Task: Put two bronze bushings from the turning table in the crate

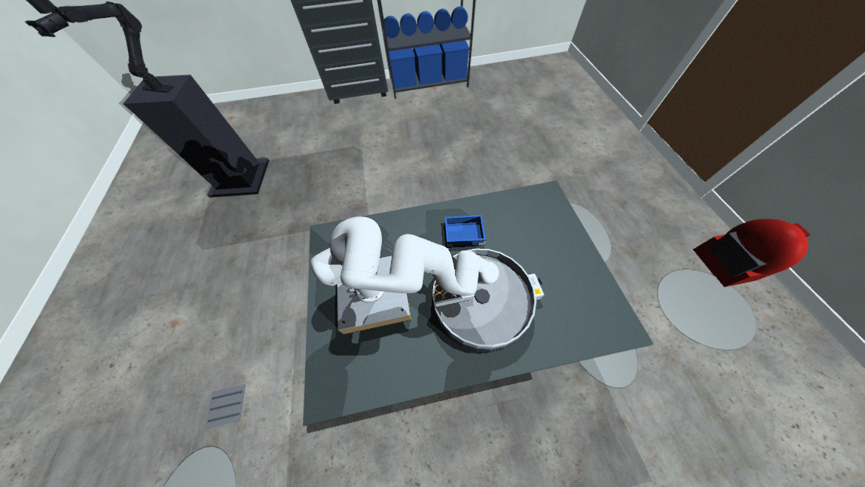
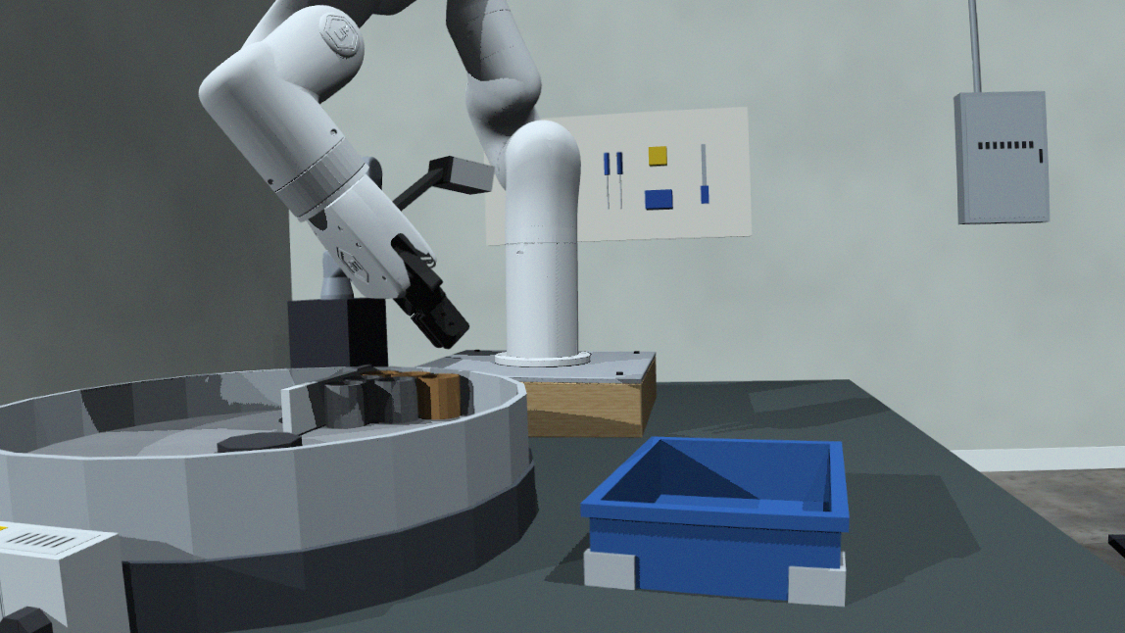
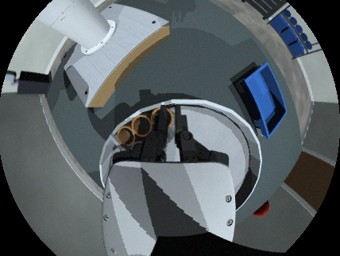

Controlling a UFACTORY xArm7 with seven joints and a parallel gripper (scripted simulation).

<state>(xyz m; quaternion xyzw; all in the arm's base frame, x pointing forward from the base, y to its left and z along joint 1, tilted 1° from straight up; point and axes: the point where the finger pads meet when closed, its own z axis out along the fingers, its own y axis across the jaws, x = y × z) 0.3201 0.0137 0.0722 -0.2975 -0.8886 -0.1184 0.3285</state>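
The blue crate lies 270 mm to the left of my hand, 130 mm ahead of it and 120 mm below it. Also, from my hand: round grey turning table: 160 mm ahead, 90 mm below, 80 mm to the right.
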